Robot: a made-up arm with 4 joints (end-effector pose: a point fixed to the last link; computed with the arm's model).
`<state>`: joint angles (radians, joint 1 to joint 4).
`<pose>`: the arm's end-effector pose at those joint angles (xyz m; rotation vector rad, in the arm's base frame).
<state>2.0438 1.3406 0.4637 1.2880</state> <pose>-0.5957 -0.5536 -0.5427 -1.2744 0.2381 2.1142</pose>
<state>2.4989 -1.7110 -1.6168 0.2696</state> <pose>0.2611 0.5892 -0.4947 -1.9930 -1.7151 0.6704</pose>
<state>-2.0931 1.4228 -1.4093 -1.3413</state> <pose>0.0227 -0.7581 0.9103 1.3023 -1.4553 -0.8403</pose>
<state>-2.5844 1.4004 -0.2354 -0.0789</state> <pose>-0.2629 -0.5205 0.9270 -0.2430 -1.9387 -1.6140</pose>
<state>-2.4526 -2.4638 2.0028 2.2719</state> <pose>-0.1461 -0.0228 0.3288 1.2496 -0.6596 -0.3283</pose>
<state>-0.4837 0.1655 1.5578 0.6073</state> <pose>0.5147 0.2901 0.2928 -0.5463 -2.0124 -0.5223</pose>
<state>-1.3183 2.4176 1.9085 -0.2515</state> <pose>0.3622 -0.5175 0.1248 -2.6339 -0.9383 0.9303</pose>
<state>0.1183 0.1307 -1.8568 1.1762</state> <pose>-0.2046 0.0097 -0.5916 -0.8467 1.7949 1.0475</pose>
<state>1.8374 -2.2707 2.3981 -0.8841</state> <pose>0.5909 -0.1928 0.0600 -0.5939 -1.0260 -1.5270</pose>
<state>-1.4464 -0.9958 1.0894 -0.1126</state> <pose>-0.3759 0.2199 0.6271 1.3279 -2.2841 0.3618</pose>
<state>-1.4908 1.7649 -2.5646 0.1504</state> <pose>0.3748 -0.6860 -0.0661 0.7012 0.8828 -1.5650</pose>
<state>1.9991 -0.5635 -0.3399 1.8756</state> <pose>-0.8385 0.2655 -0.2053 -0.4905 1.7636 1.5155</pose>
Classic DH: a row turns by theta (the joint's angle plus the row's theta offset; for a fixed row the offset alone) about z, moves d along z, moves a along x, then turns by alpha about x. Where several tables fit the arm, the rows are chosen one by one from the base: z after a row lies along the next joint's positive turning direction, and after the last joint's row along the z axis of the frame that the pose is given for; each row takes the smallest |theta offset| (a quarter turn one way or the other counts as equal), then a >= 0, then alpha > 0; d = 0 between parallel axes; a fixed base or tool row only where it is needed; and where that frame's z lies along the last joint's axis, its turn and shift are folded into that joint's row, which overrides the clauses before.
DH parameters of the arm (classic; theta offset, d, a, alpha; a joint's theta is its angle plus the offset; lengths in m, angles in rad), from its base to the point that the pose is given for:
base (fixed): 0 0.061 0 -1.5708
joint 1: -1.5708 -0.105 0.016 1.5708
joint 2: 0 -0.304 -0.379 1.5708
joint 3: 0 -0.169 0.04 -1.5708
joint 4: 1.5708 -0.398 0.356 1.5708
tool (fixed): -1.5708 -0.111 0 0

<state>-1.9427 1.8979 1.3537 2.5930</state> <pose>-0.3450 -0.0443 0.3982 0.3641 -0.1519 1.3558</pose>
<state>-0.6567 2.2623 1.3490 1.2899</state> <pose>0.6083 -0.2570 0.4450 2.1404 1.2334 -0.0776</pose>
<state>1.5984 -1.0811 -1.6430 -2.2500</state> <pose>-0.3522 0.6193 -0.5905 -0.4465 -0.9250 1.8708</pose>
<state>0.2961 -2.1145 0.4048 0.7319</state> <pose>0.9133 0.1198 0.3806 1.2854 0.1793 -0.6309</pose>
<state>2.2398 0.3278 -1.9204 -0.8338</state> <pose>-0.9662 0.0917 0.3369 0.8757 -2.0432 0.8322</pose>
